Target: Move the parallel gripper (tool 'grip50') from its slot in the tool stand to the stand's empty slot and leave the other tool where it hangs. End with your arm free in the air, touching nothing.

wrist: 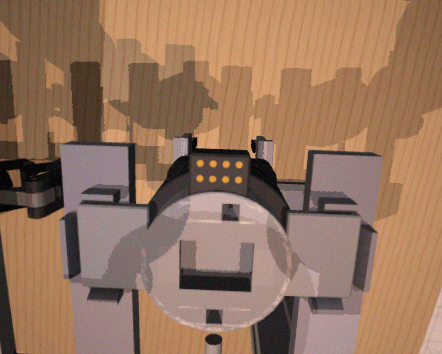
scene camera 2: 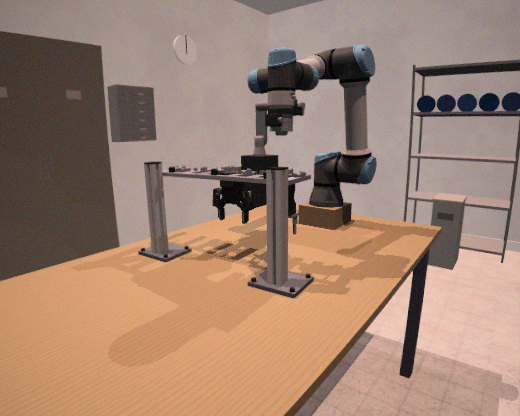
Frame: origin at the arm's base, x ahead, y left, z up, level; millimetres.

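Where they show: hand at its tool point: [scene camera 2: 281,131]; arm's base at its link origin: [scene camera 2: 326,203].
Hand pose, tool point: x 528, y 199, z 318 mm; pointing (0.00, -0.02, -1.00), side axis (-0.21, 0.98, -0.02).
Each offset is from my tool point to the top centre of the thing. "*": to the spot under its first point. Level surfaces: height alone.
The parallel gripper (grip50) @[dz -104, dx -6, dy +0 mm] [wrist: 223,146] hangs in its slot in the tool stand [scene camera 2: 278,225] [wrist: 97,167]. Its round coupling plate @[* dz -104, dx +16, dy +5 mm] [wrist: 215,305] and orange-dotted contact block sit between two grey slot supports, and its fingers stand apart with no object between them. In scene camera 2, one finger [scene camera 2: 295,223] shows below the rail's right end; its body is mostly hidden by a post. The black adaptive gripper [scene camera 2: 233,202] [wrist: 37,192] hangs beside it. The stand's empty slot @[* dz -129, dx +67, dy -394 mm] [scene camera 2: 185,170] is near the rail's left end. The arm's bare changer [scene camera 2: 282,125] is above the rail, apart from both tools.
A grey bent post [scene camera 2: 260,125] on a black block [scene camera 2: 259,162] stands behind the rail, close to the arm's wrist in this view. The stand's left post @[* dz -259, dx +210, dy -352 mm] [scene camera 2: 157,215] rises from the table @[dz -404 mm] [scene camera 2: 75,360]. The arm's base sits on a brown block [scene camera 2: 320,216].
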